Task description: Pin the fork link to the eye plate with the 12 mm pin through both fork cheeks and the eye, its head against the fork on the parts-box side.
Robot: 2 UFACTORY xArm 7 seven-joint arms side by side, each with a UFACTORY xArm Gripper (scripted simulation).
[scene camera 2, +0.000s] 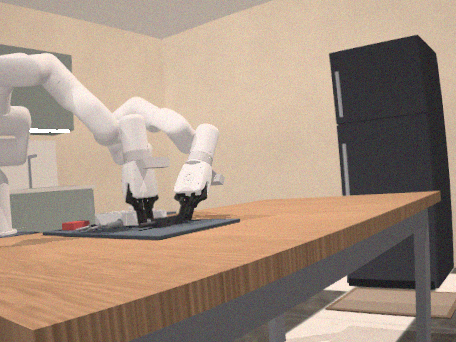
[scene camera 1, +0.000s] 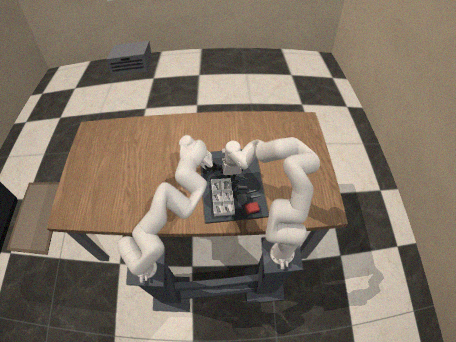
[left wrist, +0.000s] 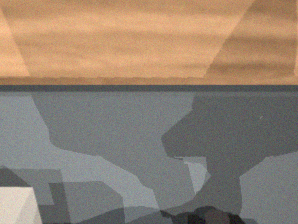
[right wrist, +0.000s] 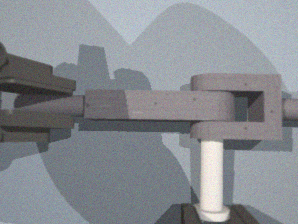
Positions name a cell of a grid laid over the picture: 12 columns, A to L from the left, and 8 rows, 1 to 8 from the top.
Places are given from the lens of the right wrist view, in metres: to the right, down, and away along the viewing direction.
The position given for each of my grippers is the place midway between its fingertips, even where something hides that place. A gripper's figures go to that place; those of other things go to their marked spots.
my left gripper (right wrist: C4): -0.05, 0.00, 0.15
eye plate (right wrist: D4): -0.03, 0.00, 0.14
dark mat (right wrist: E2): -0.03, -0.04, 0.17
